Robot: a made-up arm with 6 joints.
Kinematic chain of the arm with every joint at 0, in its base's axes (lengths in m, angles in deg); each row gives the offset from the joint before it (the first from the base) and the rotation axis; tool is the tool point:
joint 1: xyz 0 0 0.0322 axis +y
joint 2: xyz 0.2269 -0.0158 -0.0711 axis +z
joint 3: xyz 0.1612 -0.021 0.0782 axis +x
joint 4: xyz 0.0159 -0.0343 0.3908 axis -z
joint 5: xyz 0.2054 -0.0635 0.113 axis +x
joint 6: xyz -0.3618 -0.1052 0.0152 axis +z
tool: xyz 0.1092 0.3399 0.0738
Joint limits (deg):
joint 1: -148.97..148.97
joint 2: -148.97..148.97
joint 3: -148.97..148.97
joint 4: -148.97..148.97
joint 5: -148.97..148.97
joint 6: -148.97..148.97
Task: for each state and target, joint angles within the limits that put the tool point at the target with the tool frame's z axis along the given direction. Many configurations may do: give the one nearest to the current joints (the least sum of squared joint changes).
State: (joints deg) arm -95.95 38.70 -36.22 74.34 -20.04 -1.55
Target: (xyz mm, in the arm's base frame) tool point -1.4 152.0 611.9 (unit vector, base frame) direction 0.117 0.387 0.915
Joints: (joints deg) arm -57.50 13.01 -18.14 86.35 -64.39 0.66
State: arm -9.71 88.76 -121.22 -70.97 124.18 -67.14
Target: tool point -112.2 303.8 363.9 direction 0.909 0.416 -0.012
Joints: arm 27.50 99.05 -77.04 -25.52 138.90 -41.94
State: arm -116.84 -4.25 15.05 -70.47 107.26 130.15
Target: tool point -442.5 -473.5 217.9 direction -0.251 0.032 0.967
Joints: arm -131.82 15.11 -0.67 -77.29 117.40 141.57
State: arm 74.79 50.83 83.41 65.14 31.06 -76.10
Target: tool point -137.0 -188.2 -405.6 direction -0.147 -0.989 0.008
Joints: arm 81.05 65.60 95.66 83.40 66.87 -110.68
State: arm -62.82 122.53 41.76 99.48 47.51 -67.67
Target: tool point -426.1 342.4 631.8 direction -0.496 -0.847 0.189
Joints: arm -94.13 132.91 52.65 129.30 92.07 -29.26
